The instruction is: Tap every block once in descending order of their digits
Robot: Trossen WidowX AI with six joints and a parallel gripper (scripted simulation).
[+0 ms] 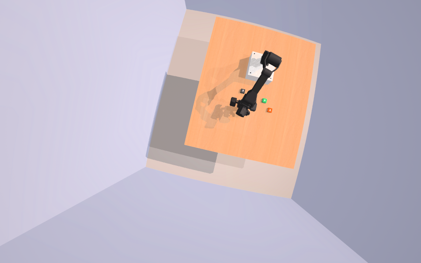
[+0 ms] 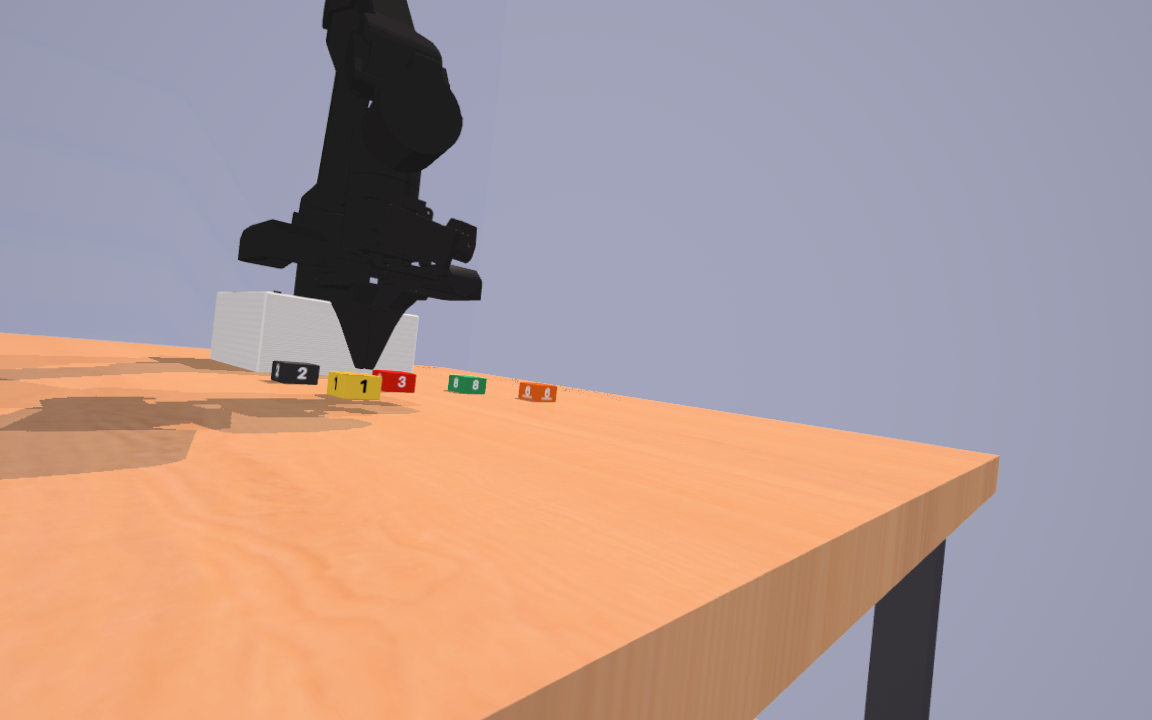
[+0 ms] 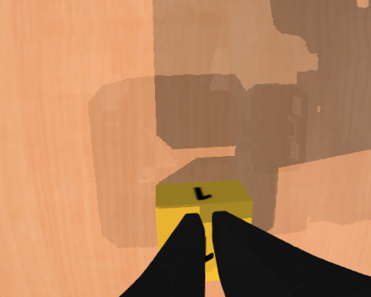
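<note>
Right now my gripper tip is 10 mm past the yellow block and 10 mm above it. Also, from my gripper tip: green block 170 mm to the left, 100 mm behind, 10 mm below; then red block 80 mm behind, 70 mm to the left, 10 mm below; then black block 120 mm behind, 20 mm to the right, 10 mm below.
</note>
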